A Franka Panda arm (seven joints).
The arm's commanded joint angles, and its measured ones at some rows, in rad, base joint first. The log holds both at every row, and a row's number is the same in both.
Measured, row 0:
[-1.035 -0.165 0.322 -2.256 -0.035 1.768 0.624]
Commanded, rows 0 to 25:
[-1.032 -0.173 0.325 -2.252 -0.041 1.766 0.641]
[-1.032 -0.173 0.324 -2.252 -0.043 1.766 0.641]
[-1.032 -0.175 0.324 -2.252 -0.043 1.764 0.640]
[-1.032 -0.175 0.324 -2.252 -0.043 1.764 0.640]
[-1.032 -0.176 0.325 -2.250 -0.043 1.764 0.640]
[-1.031 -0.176 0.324 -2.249 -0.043 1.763 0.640]
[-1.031 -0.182 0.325 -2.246 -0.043 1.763 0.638]
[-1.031 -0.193 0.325 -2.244 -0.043 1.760 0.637]
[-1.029 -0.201 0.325 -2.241 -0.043 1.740 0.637]
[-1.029 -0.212 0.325 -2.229 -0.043 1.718 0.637]
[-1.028 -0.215 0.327 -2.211 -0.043 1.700 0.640]
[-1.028 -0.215 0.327 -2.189 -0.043 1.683 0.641]
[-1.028 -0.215 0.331 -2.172 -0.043 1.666 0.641]
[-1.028 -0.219 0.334 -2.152 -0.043 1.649 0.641]
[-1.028 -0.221 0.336 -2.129 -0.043 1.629 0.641]
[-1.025 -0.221 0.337 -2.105 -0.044 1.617 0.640]
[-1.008 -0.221 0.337 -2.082 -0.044 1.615 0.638]
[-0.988 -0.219 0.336 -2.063 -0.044 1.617 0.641]
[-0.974 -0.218 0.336 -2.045 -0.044 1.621 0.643]
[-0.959 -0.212 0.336 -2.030 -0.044 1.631 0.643]
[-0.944 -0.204 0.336 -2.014 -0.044 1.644 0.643]
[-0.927 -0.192 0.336 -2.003 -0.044 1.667 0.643]
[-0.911 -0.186 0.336 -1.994 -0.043 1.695 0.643]
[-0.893 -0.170 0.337 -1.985 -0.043 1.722 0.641]
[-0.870 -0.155 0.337 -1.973 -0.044 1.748 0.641]
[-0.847 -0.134 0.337 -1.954 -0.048 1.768 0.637]
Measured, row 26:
[-0.902 -0.198 0.335 -2.012 -0.035 1.716 0.624]
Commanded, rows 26 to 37:
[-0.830 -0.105 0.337 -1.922 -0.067 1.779 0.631]
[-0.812 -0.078 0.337 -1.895 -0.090 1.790 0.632]
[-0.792 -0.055 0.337 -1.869 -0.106 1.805 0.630]
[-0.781 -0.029 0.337 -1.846 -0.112 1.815 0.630]
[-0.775 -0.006 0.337 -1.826 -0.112 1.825 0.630]
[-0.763 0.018 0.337 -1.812 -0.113 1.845 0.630]
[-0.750 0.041 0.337 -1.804 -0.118 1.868 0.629]
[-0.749 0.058 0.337 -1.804 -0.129 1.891 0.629]
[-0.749 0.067 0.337 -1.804 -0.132 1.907 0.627]
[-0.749 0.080 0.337 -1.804 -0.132 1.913 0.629]
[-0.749 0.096 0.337 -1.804 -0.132 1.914 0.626]
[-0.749 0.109 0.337 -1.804 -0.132 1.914 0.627]
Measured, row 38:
[-0.754 0.063 0.337 -1.830 -0.113 1.906 0.624]
